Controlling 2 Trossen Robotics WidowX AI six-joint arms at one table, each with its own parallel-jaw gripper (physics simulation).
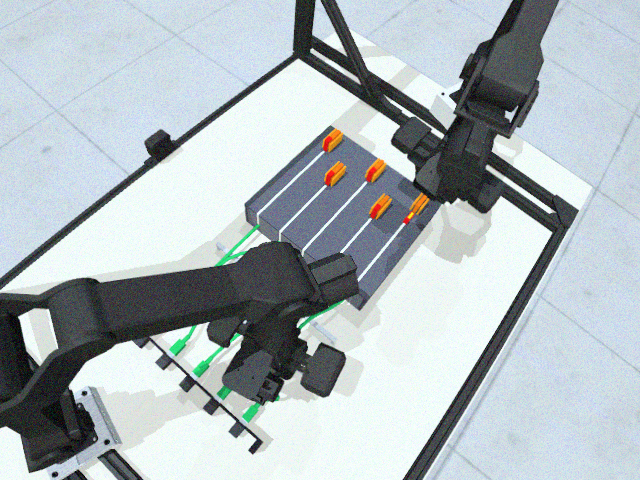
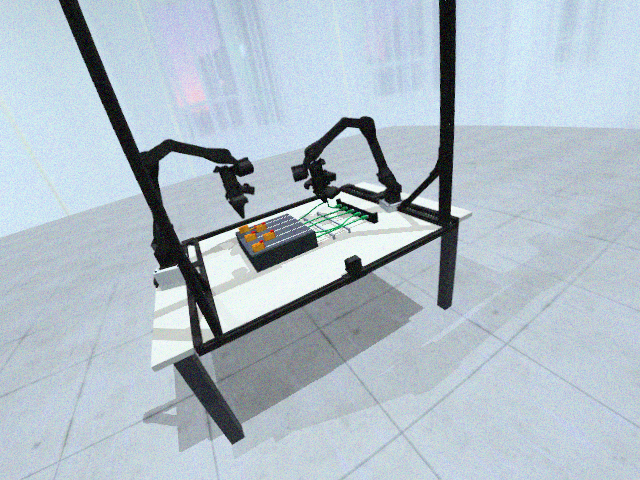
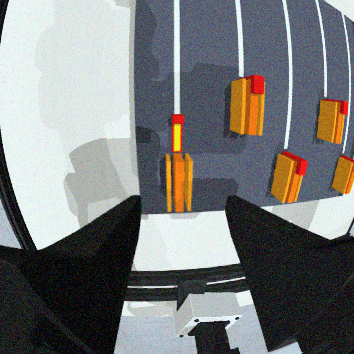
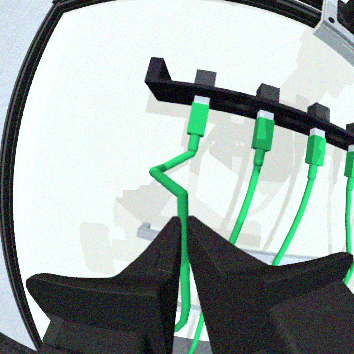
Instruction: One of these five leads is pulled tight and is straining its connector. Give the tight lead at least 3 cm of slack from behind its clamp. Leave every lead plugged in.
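Seen in the pictures: left gripper, between the fingertips: point(image 2: 242, 217) point(image 3: 184, 203); right gripper, between the fingertips: point(image 2: 325, 202) point(image 4: 182, 222); left arm's base, origin of its link: point(image 2: 170, 263) point(image 3: 207, 327); right arm's base, origin of its link: point(image 1: 70, 432) point(image 2: 393, 200).
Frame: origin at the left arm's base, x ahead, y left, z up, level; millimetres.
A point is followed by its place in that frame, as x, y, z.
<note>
My left gripper point(image 3: 184, 203) {284, 151, 53} point(image 2: 241, 213) {284, 151, 53} is open, its fingertips apart on either side of the near end of an orange clamp point(image 3: 179, 182) {279, 147, 14} point(image 1: 419, 204) {289, 151, 13}. A red and yellow piece point(image 3: 177, 134) {309, 156, -8} sticks out in front of this clamp, at the end of a white line on the dark block point(image 3: 210, 45) {387, 151, -11} point(image 1: 289, 201) {479, 13, -10} point(image 2: 284, 255). Four other orange clamps have red tips close against them. My right gripper point(image 4: 182, 222) {659, 255, -9} point(image 2: 325, 200) {659, 255, -9} is shut on a green lead point(image 4: 169, 183) {675, 271, -8}. That lead bends sharply between the fingers and its green plug point(image 4: 198, 119) {721, 278, -46} point(image 1: 250, 412) {721, 279, -46}, which sits in the black socket rail point(image 4: 175, 91) {734, 305, -47} point(image 1: 254, 445) {740, 322, -32}.
More green leads point(image 4: 295, 237) {678, 162, -49} run from their plugs beside the right fingers. Grey guide strips point(image 1: 324, 331) {551, 237, -55} lie between rail and block. A black frame point(image 1: 488, 356) {335, 434, -57} edges the table. A small black box point(image 1: 159, 144) {620, -238, -28} point(image 2: 353, 265) {615, -266, -38} sits on one frame bar.
</note>
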